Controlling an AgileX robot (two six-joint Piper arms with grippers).
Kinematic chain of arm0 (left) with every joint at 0, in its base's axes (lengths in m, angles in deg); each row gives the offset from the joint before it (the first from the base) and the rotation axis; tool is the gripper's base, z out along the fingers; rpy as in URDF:
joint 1: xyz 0 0 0.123 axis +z
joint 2: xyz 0 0 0 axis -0.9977 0.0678 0
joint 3: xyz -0.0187 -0.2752 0.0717 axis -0.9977 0.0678 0
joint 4: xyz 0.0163 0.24 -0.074 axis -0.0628 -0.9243 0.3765
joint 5: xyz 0 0 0 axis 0.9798 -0.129 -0.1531
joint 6: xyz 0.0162 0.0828 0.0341 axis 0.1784 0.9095 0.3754
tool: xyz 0 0 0 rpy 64.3 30.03 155.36
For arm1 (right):
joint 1: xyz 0 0 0.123 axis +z
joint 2: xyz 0 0 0 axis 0.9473 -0.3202 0
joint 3: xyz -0.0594 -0.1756 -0.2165 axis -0.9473 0.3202 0
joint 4: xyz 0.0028 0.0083 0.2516 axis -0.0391 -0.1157 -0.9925
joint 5: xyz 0 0 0 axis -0.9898 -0.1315 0.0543
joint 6: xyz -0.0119 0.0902 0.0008 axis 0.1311 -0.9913 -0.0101
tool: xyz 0 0 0 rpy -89.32 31.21 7.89
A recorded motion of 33 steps. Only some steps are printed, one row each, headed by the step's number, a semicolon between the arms.
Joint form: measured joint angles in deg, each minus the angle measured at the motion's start. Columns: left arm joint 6, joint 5, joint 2, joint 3, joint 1, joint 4; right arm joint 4, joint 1, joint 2, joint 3, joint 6, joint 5.
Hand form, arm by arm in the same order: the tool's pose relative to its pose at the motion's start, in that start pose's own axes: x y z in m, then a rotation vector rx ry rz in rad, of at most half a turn. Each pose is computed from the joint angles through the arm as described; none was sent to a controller.
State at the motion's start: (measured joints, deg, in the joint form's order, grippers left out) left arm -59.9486 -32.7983 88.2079 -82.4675 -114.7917 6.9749; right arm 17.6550 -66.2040 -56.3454 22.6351 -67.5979 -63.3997
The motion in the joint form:
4: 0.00 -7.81 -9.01 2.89 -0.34 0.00; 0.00 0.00 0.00 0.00 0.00 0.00
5: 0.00 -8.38 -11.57 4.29 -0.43 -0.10; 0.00 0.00 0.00 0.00 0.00 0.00
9: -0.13 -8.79 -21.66 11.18 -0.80 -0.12; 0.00 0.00 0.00 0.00 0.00 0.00
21: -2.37 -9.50 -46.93 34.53 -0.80 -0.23; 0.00 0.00 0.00 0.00 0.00 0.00
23: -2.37 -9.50 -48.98 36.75 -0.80 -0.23; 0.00 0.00 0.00 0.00 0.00 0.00
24: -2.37 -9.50 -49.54 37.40 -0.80 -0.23; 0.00 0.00 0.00 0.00 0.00 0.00
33: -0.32 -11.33 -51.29 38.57 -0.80 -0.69; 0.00 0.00 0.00 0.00 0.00 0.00
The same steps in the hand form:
4: -0.0176 -0.0049 -0.0426 -0.0052 0.0289 0.0024; 0.0000 0.0000 0.0000 0.0000 0.0000 0.0000
5: -0.0205 -0.0060 -0.0549 -0.0023 0.0190 0.0046; 0.0000 0.0000 0.0000 0.0000 0.0000 0.0000
9: -0.0217 -0.0081 -0.1026 0.0117 -0.0280 0.0045; 0.0000 0.0000 0.0000 0.0000 0.0000 0.0000
21: 0.0428 0.0036 -0.2023 0.0157 -0.0487 -0.0326; 0.0000 0.0000 0.0000 0.0000 0.0000 0.0000
23: 0.0516 0.0051 -0.2087 0.0152 -0.0458 -0.0326; 0.0000 0.0000 0.0000 0.0000 0.0000 0.0000
24: 0.0543 0.0056 -0.2103 0.0149 -0.0442 -0.0326; 0.0000 0.0000 0.0000 0.0000 0.0000 0.0000
33: 0.0606 0.0069 -0.2157 0.0088 -0.0233 0.0112; 0.0000 0.0000 0.0000 0.0000 0.0000 0.0000

